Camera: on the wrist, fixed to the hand. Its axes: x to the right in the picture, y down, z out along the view.
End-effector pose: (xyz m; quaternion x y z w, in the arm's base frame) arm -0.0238 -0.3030 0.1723 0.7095 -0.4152 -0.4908 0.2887
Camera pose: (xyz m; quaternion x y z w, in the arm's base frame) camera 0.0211 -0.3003 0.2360 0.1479 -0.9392 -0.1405 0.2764
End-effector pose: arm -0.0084 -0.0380 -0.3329 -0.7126 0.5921 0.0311 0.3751
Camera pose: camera -0.0732 -0.0561 -0.2936 0.0550 0.8188 0.2658 0.5059
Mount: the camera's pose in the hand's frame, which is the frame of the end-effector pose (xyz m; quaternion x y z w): -0.0236 0.0370 -0.0644 0.2492 -0.1835 0.7000 0.6436
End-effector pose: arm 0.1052 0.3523 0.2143 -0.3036 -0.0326 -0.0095 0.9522
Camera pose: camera 0.0867 0.3452 0.1389 0.0173 0.0144 0.7243 0.6892
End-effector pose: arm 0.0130 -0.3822 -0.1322 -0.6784 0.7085 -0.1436 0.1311
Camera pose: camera -0.0446 -0.3556 -0.0870 0.0657 0.8710 -0.0527 0.4840
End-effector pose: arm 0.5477 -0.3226 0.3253 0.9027 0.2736 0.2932 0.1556
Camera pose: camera 0.5070 -0.3583 0.3814 -0.8651 0.4113 -0.0638 0.2799
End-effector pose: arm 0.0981 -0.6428 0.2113 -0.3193 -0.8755 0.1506 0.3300
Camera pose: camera 0.1722 -0.6272 0.2298 -0.7085 -0.3630 0.6047 0.0259
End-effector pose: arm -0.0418 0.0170 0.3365 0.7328 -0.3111 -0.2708 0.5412
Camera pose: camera -0.0162 0.0667 0.3907 0.3390 -0.8800 0.1476 0.2982
